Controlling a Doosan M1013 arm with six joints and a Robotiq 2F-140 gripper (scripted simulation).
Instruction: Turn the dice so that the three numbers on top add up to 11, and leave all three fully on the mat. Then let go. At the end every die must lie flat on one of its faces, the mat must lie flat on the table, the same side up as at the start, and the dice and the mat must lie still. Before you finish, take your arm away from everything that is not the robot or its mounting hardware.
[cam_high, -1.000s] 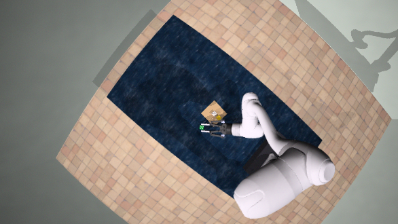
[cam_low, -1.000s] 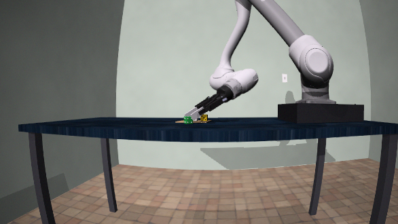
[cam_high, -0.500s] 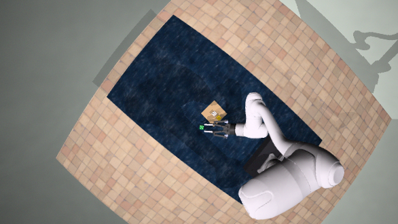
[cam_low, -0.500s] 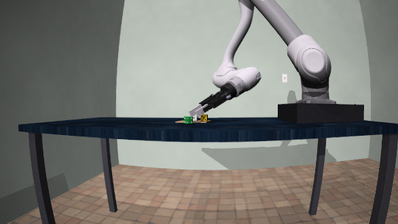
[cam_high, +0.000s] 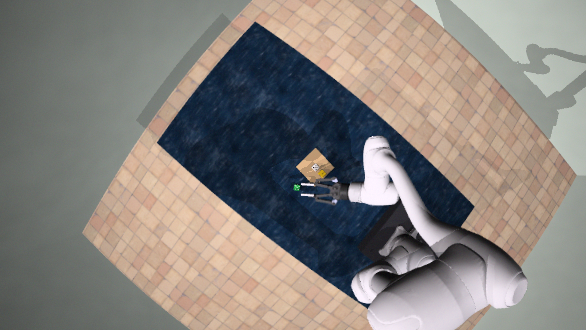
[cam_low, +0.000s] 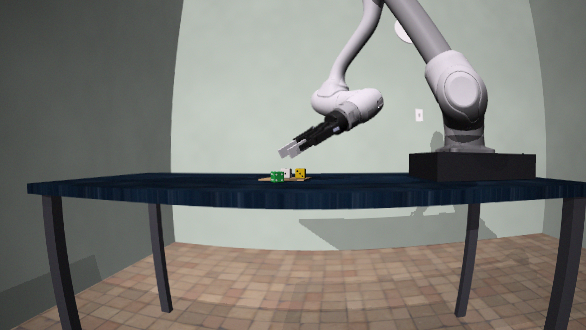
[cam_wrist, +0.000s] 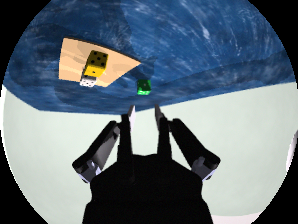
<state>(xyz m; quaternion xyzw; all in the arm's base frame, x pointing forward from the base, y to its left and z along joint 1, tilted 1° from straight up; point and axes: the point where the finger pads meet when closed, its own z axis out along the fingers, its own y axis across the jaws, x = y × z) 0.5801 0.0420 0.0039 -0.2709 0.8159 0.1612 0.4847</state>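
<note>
Now: the green die 4 cm ahead of my hand, 3 cm to the left of it and 8 cm below it. The rest, counted from my hand: white die: 3 cm ahead, 11 cm to the right, 7 cm below; yellow die: 2 cm behind, 10 cm to the right, 7 cm below; tan mat: 3 cm ahead, 11 cm to the right, 9 cm below.
</note>
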